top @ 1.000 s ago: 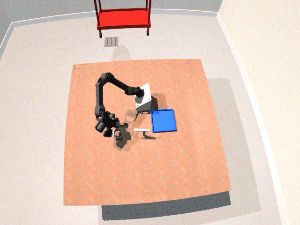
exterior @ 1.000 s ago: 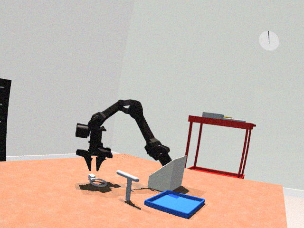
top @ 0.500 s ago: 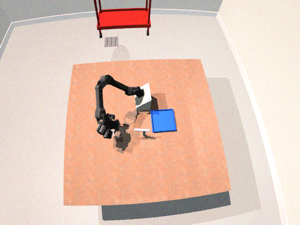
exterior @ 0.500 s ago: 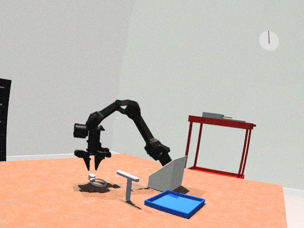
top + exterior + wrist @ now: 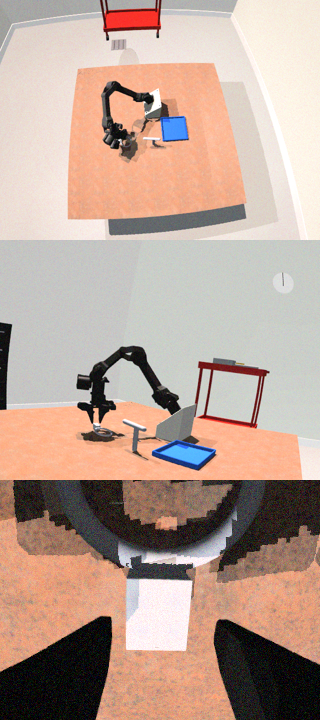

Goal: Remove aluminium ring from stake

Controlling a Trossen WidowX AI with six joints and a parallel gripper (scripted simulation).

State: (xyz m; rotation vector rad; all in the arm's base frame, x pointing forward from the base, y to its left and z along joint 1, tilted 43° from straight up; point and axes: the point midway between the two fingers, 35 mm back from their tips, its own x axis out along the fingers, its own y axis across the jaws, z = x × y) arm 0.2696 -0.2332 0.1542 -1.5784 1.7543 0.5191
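The ring is 50 mm to the left of my gripper tip, 20 mm below it and 10 mm ahead of it. Also, from my gripper tip: blue tray 430 mm to the left, 50 mm behind, 20 mm below.
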